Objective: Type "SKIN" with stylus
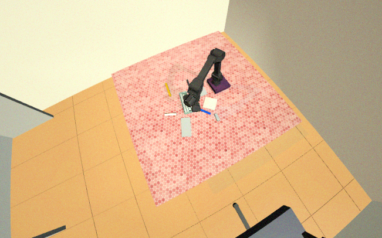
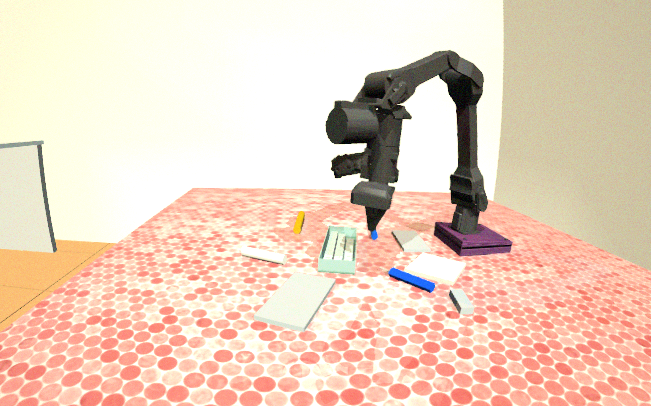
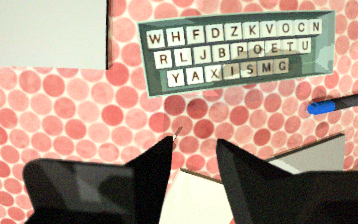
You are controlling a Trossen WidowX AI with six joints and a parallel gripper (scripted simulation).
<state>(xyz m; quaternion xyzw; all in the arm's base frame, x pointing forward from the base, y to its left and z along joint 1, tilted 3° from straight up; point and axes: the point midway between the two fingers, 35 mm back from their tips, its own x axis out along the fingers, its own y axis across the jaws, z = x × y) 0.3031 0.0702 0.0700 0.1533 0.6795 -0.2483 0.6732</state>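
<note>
The stylus is 30 mm behind my gripper tip, 50 mm to the left of it and 80 mm below it. Also, from my gripper tip: white pad: 130 mm behind, 50 mm to the left, 80 mm below; then grey slab: 160 mm ahead, 80 mm to the left, 80 mm below; then small grey block: 90 mm behind, 180 mm to the left, 80 mm below.
</note>
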